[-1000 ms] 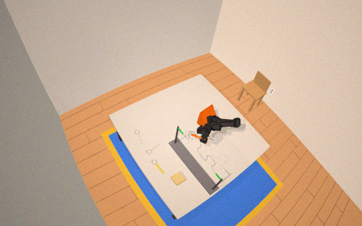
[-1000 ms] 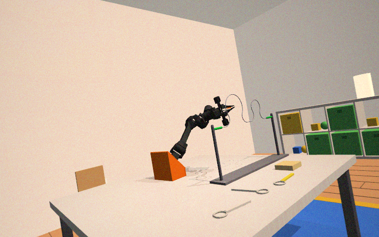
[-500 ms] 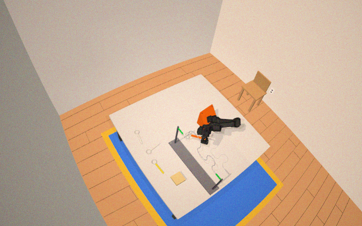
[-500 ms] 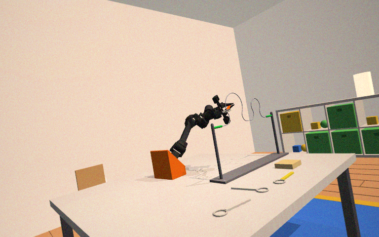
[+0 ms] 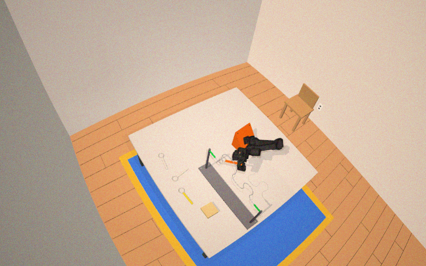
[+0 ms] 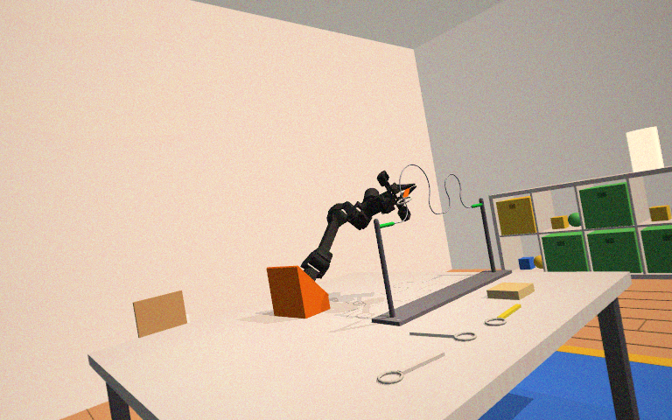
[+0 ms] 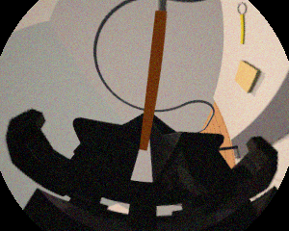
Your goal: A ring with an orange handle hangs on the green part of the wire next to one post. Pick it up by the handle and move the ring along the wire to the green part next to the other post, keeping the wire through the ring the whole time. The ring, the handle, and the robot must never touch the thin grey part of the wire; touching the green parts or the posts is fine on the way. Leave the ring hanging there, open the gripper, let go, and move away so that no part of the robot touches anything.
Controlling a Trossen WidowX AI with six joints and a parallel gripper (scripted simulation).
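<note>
The ring with orange handle lies 8 cm to the right of my gripper tip, 3 cm below it and 2 cm ahead of it. Also, from my gripper tip: tan block 38 cm below, 23 cm ahead, 8 cm to the left; then yellow-handled ring 38 cm below, 32 cm ahead, 13 cm to the right.
</note>
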